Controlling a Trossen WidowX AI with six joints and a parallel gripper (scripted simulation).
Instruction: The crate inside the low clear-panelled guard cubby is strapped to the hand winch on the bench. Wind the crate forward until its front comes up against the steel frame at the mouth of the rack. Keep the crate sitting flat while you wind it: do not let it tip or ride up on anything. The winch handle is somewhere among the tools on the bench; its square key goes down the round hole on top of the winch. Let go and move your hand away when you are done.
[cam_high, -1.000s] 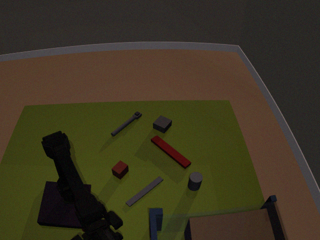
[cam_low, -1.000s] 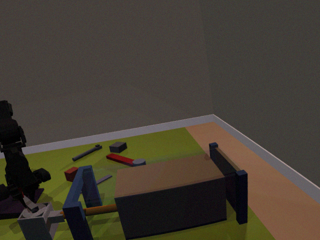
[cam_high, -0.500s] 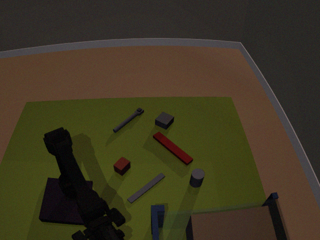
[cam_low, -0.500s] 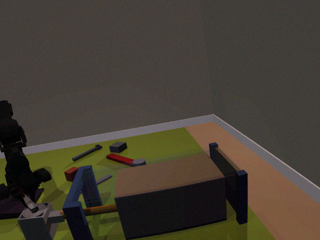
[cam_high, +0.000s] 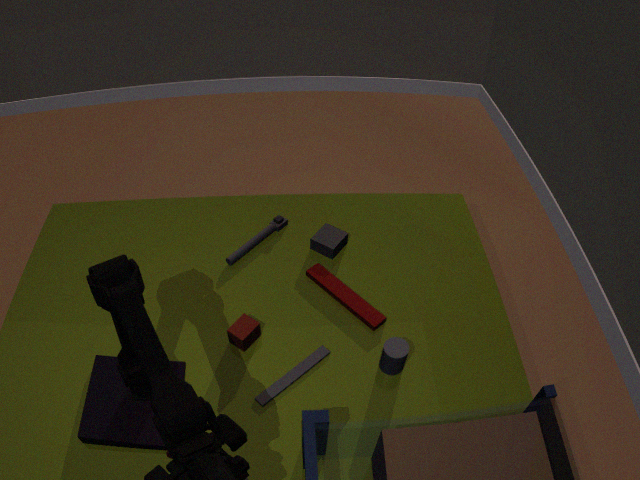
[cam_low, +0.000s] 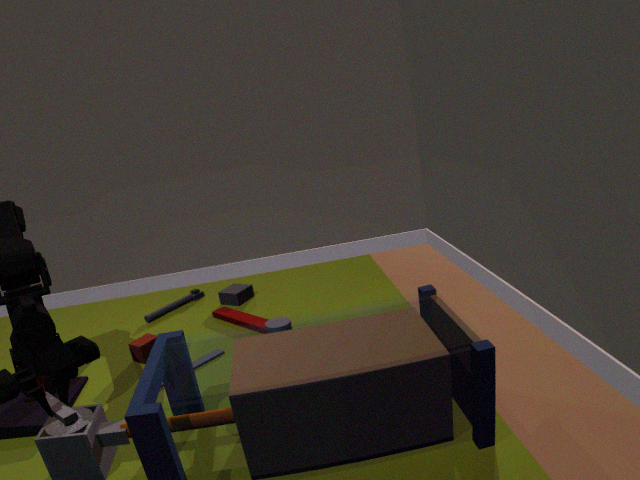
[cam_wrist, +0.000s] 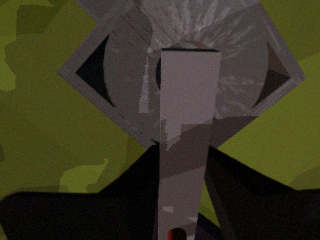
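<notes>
The winch handle lies 2 cm above my gripper tip, 1 cm to the left of it and 1 cm behind it. From my gripper tip the other things lie so: red crank grip (5 cm above, 4 cm to the left, 3 cm behind); then blue steel frame (18 cm ahead, 6 cm to the right, 2 cm above); then grey winch (6 cm below, 4 cm to the right, 1 cm ahead).
</notes>
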